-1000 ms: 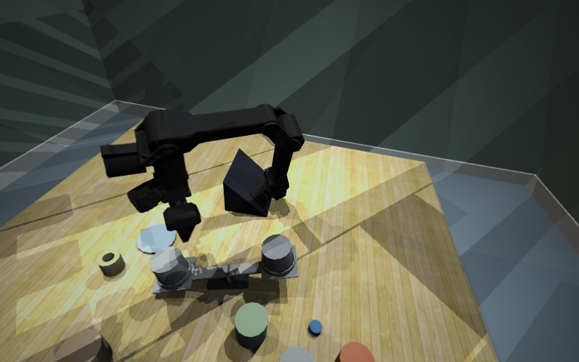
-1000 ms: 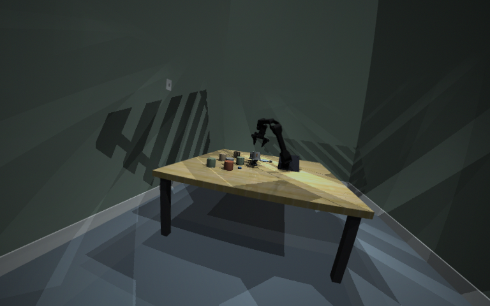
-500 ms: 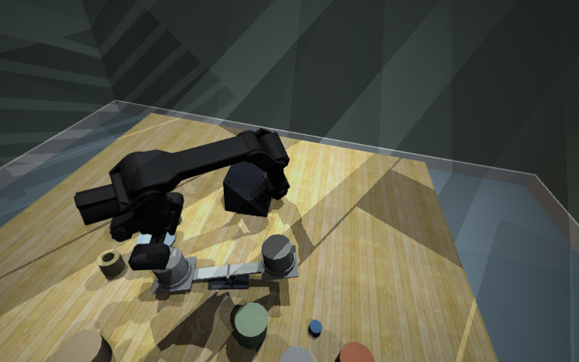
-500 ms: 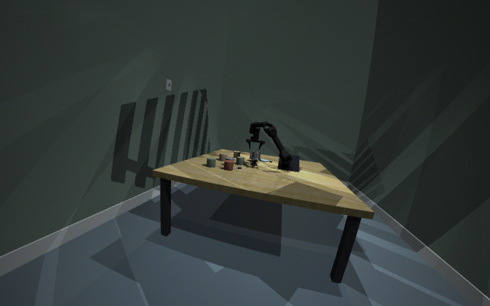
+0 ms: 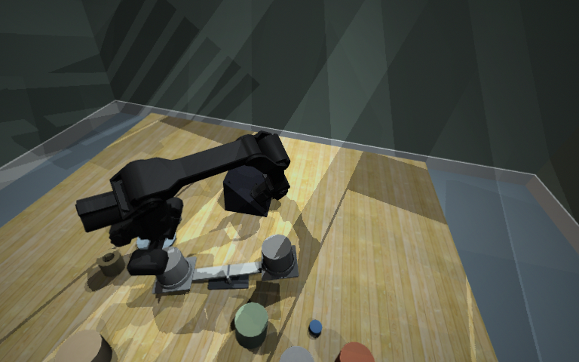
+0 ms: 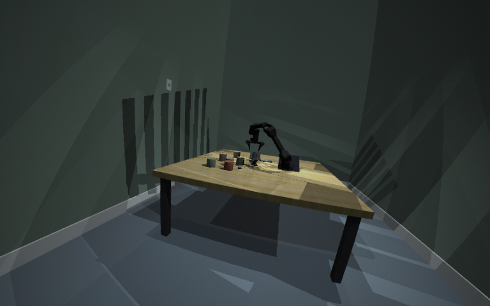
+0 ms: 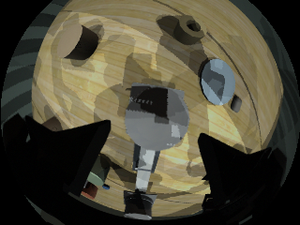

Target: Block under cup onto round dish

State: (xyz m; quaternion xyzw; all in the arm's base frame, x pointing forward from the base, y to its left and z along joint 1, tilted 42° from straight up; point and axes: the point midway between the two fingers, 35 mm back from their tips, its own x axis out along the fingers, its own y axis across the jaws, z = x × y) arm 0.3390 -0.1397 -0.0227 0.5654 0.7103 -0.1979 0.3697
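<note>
My gripper tip is 6 cm above the teal block. Also, from my gripper tip: blue disc: 37 cm to the left, 10 cm below, 2 cm ahead; pale round dish: 11 cm to the right, 10 cm below, 10 cm behind; tan ring: 16 cm to the right, 8 cm below, 1 cm ahead.
</note>
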